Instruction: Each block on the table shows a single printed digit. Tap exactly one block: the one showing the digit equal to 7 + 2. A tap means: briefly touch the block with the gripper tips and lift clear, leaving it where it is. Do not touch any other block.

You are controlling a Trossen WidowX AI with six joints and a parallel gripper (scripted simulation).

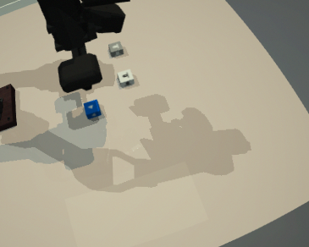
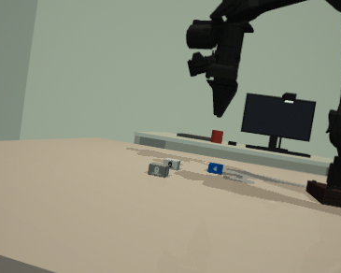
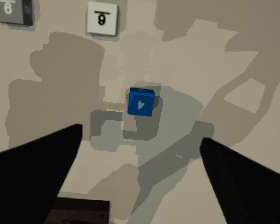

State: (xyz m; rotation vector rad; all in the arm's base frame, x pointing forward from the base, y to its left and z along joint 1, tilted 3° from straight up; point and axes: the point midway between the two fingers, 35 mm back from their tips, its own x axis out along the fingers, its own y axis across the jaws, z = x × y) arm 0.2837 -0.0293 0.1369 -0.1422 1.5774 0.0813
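The grey block is 170 mm to the left of my gripper tip, 120 mm below it and 60 mm ahead of it. Also, from my gripper tip: white block 120 mm below, 70 mm ahead, 60 mm to the left; then blue block 120 mm below, 10 mm to the right, 10 mm behind.
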